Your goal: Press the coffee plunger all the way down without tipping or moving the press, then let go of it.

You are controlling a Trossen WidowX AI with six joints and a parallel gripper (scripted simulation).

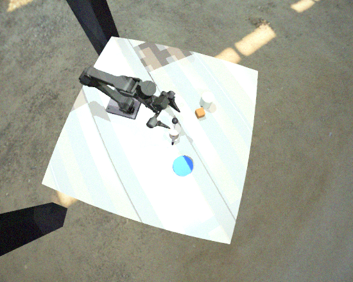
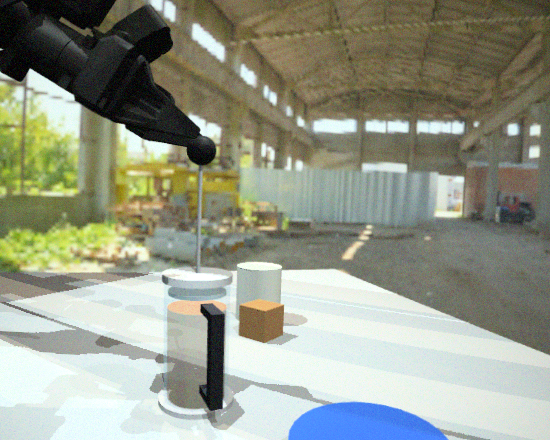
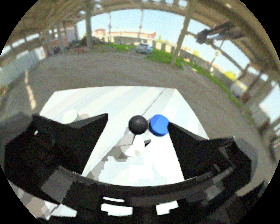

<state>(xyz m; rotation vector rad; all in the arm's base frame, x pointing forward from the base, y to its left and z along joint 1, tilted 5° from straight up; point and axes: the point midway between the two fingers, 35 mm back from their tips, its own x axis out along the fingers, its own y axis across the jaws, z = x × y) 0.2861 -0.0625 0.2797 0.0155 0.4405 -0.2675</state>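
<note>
My gripper tip is 14 cm above the coffee press and 2 cm to the left of it.
</note>
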